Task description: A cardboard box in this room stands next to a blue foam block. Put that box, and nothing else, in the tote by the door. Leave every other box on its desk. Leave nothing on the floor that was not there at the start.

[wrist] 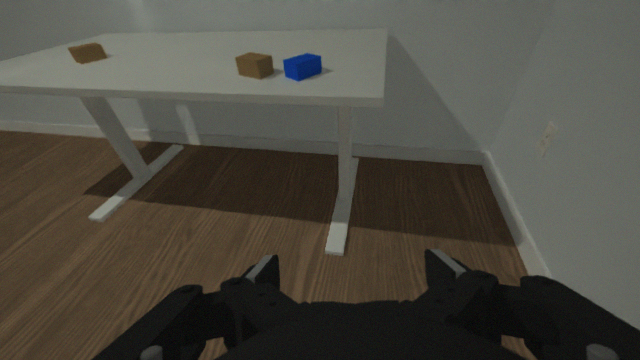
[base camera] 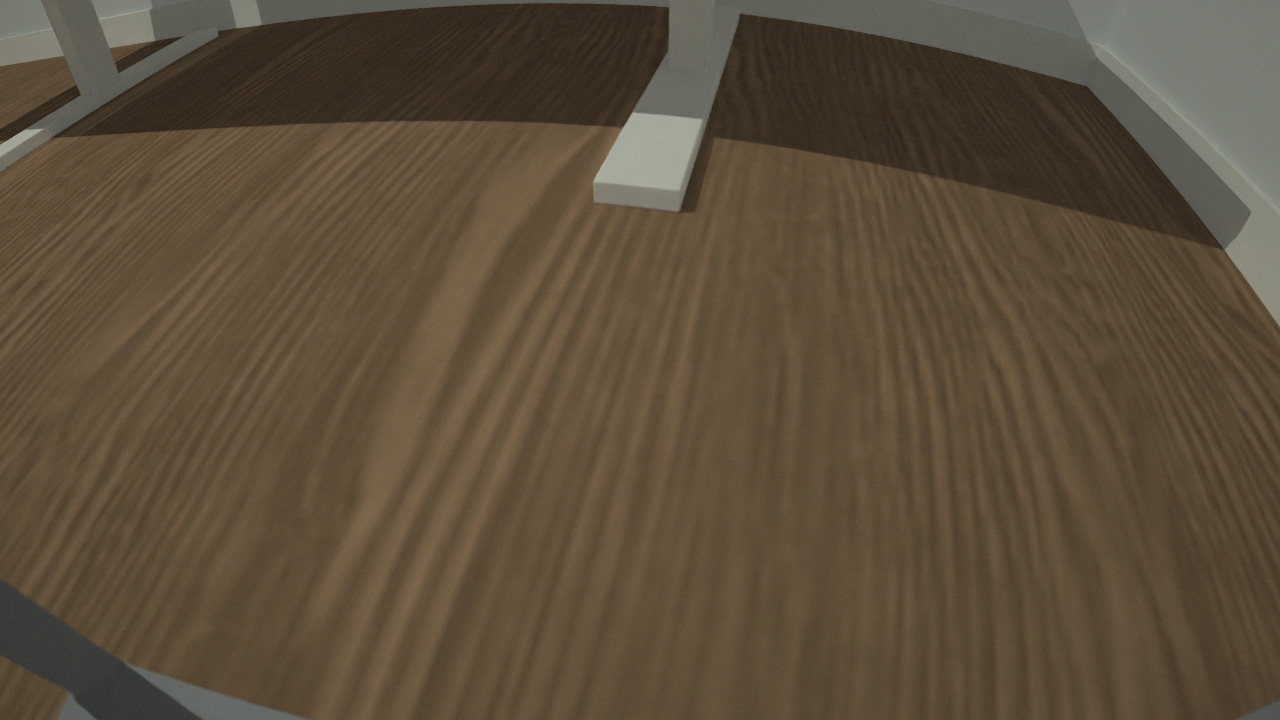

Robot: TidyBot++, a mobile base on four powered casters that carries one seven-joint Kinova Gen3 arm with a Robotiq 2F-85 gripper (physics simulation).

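Places are measured from the arm's base along level axes (x ahead, y left, z up), in centimetres.
Pixels of known places: gripper, fingertip midpoint: [wrist: 350, 268].
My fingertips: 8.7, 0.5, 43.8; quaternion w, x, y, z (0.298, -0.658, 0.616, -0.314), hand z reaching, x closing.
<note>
For each thing: its top centre in the pictures, then the offset to it from my fingertips, as dx, dy, dz. "pt": a spot on its surface instead. Level surfaces: height alone.
- brown cardboard box, top centre: [wrist: 253, 56] +71.6, +26.8, -6.5
- white desk, surface height: dz -11.5
- blue foam block, top centre: [wrist: 302, 58] +69.6, +12.2, -7.0
- brown box, top centre: [wrist: 83, 45] +93.7, +97.9, -6.5
- desk's right foot, surface spot: [base camera: 648, 161] pt +61.2, +3.7, -81.0
- wooden floor, surface height: dz -83.5
- outlet, top centre: [wrist: 554, 125] +83.4, -75.9, -37.8
In the wrist view a brown cardboard box [wrist: 254, 65] stands near the front edge of a white desk [wrist: 175, 65], toward its right end. A blue foam block [wrist: 302, 66] stands close to its right, with a narrow gap between them. Another brown box [wrist: 88, 53] stands on the same desk, far to the left. My gripper [wrist: 350, 268] is open and empty. In the wrist view its fingers show below the desk top and boxes, over the floor in front of the desk, apart from every object. The tote does not show in these views.
The desk's right foot [base camera: 648, 161] [wrist: 337, 235] reaches forward over the wooden floor [base camera: 626, 447]. The left foot [base camera: 107, 94] [wrist: 120, 200] stands farther left. A wall meets the back wall in a corner to the right, with an outlet [wrist: 547, 138] on it.
</note>
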